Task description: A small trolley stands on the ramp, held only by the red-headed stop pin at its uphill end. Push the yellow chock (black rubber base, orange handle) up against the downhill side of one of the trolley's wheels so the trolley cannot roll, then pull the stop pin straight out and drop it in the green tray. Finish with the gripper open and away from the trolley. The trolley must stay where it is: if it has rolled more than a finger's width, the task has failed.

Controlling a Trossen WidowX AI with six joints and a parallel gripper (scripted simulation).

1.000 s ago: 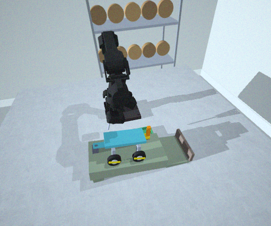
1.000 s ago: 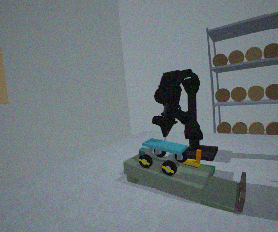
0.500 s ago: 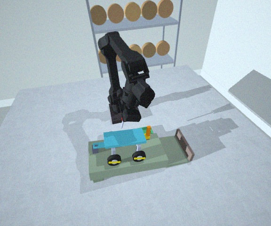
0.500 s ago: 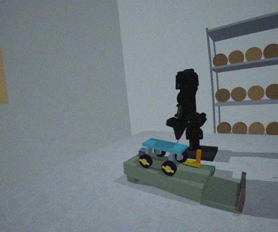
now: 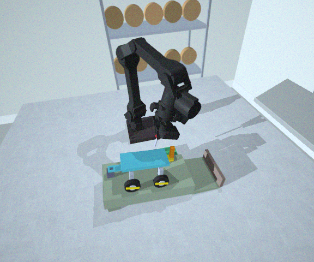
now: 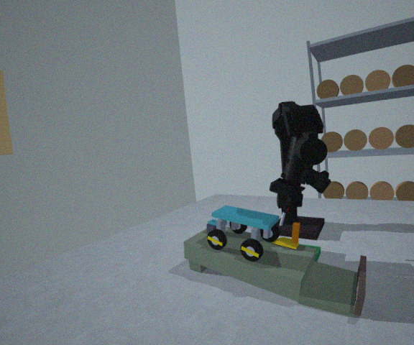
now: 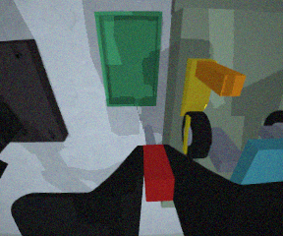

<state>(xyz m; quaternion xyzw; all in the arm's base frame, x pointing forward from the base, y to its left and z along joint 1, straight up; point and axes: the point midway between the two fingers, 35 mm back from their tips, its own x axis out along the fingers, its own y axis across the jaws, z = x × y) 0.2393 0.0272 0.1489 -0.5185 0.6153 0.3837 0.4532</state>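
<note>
Now: gripper tip 10 mm past the green tray, 30 mm to the right of it and 140 mm above it. From my gripper tip the other things lie so: yellow chock: 50 mm ahead, 10 mm to the left, 50 mm below; then trolley: 90 mm ahead, 90 mm to the right, 30 mm below; then red-headed stop pin: right at my gripper tip.
</note>
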